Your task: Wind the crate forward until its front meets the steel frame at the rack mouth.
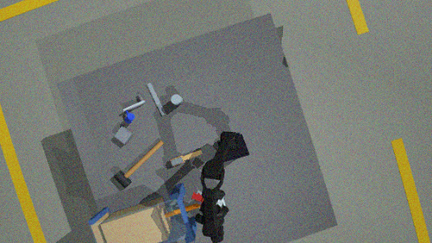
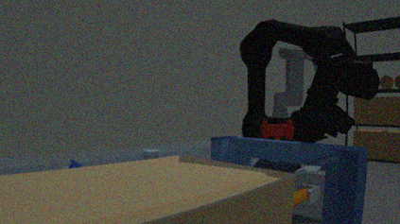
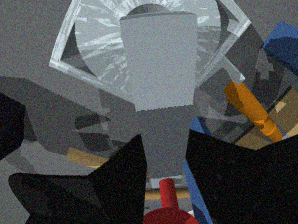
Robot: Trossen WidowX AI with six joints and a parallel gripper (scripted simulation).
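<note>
Right now my gripper tip is 20 mm below the winch handle. Round my gripper tip: blue steel frame: 110 mm ahead, 70 mm to the left; red knob: 30 mm ahead, 30 mm to the right, 50 mm above; winch: 60 mm behind, 30 mm to the left, 70 mm below.
</note>
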